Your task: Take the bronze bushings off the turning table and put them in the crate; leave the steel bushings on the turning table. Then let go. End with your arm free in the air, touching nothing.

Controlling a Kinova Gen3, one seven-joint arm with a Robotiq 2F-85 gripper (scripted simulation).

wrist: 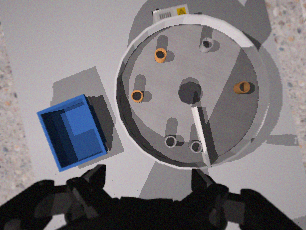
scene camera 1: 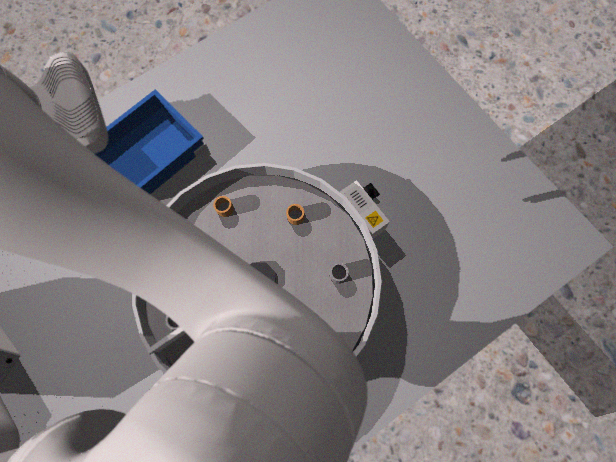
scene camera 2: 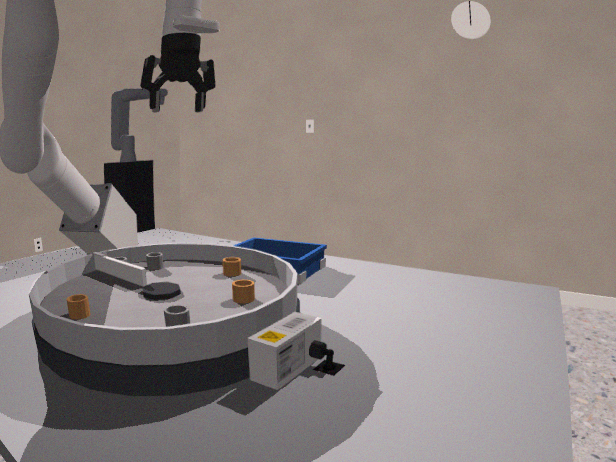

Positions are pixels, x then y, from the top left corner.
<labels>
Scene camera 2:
my gripper: 177,111
blue crate: 296,253
round turning table: 113,301
</labels>
